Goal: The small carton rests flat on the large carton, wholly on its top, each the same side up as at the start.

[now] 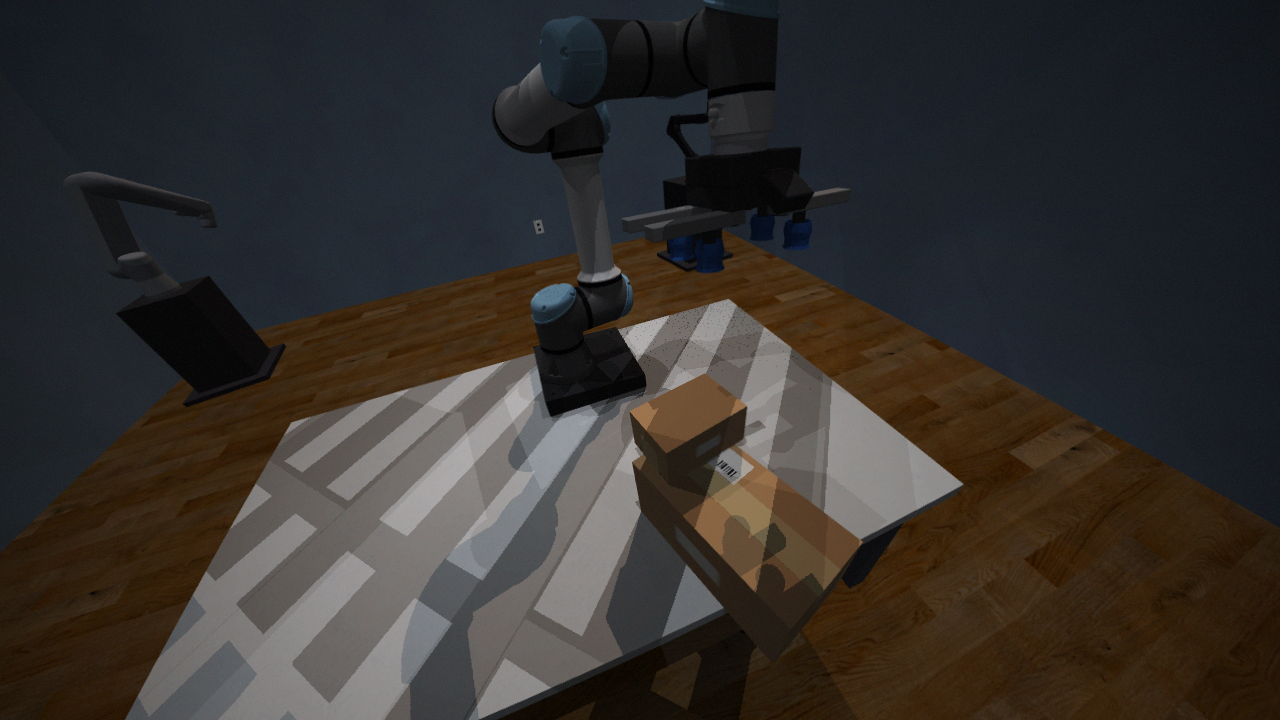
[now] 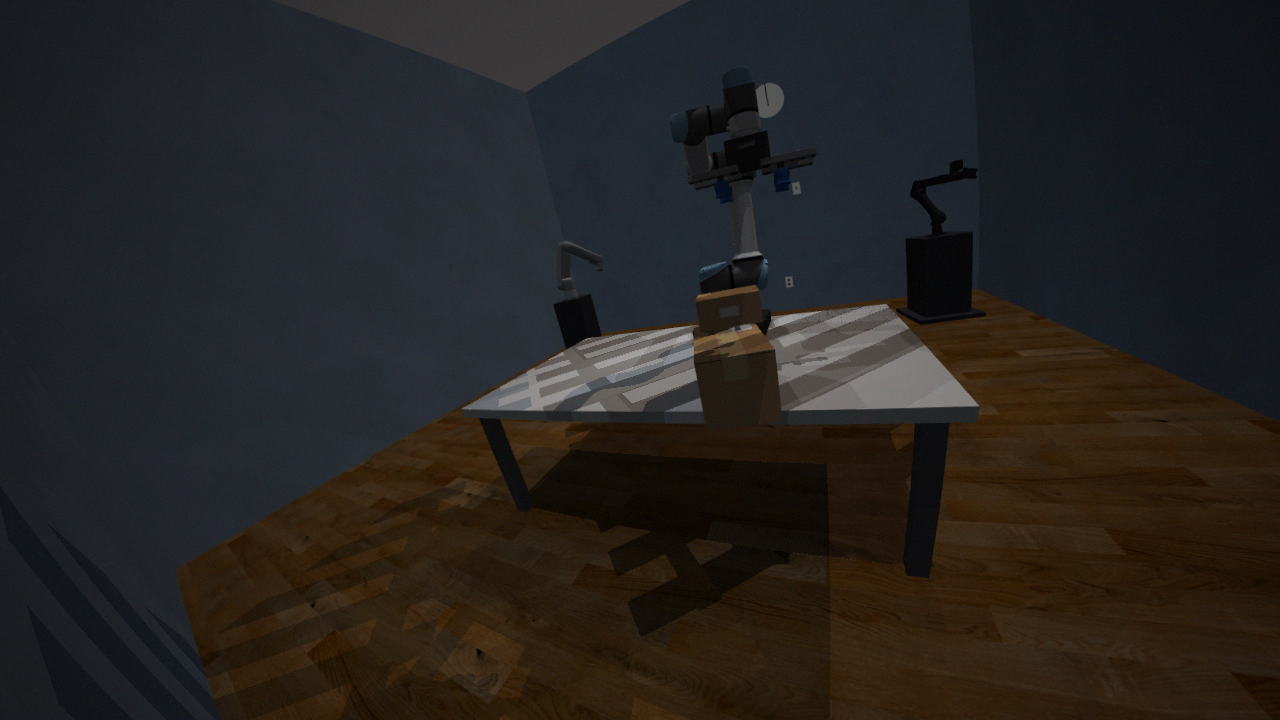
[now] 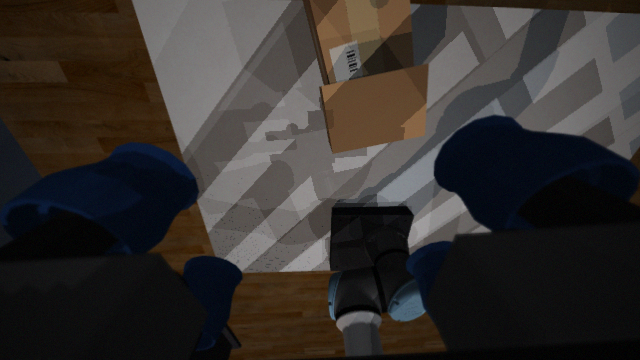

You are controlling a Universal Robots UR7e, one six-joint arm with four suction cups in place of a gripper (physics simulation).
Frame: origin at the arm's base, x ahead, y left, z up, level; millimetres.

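Seen in the pictures: hand, tool point: [image 1: 738, 251] [image 2: 753, 193] [image 3: 319, 228]; arm's base, link origin: [image 1: 567, 366] [image 3: 384, 242].
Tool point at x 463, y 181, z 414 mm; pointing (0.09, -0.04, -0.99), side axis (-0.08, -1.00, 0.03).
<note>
Offsets run from my tool point to a thing's middle.
The small brown carton {dx +17, dy -104, dz -271 mm} [image 1: 687, 413] [image 2: 729, 308] [image 3: 377, 110] lies flat on the end of the large carton {dx +146, dy -112, dz -388 mm} [image 1: 771, 528] [image 2: 738, 394] [image 3: 362, 22] nearest the arm's base. Its underside and the edge beneath it are hidden, so I cannot tell whether it overhangs that end. The large carton has a barcode label on top, and its other end reaches past the table's front edge. My gripper [image 1: 737, 240] [image 2: 752, 185] [image 3: 320, 220] hangs high above the table, well clear of both cartons. Its blue suction cups are open and hold nothing.
The white table [image 1: 895, 470] [image 2: 895, 415] bears the arm's black base [image 1: 595, 394] [image 3: 350, 240] behind the cartons. A grey arm on a dark pedestal [image 1: 192, 335] stands at the left, and a black arm on a pedestal [image 2: 939, 273] stands at the back right.
</note>
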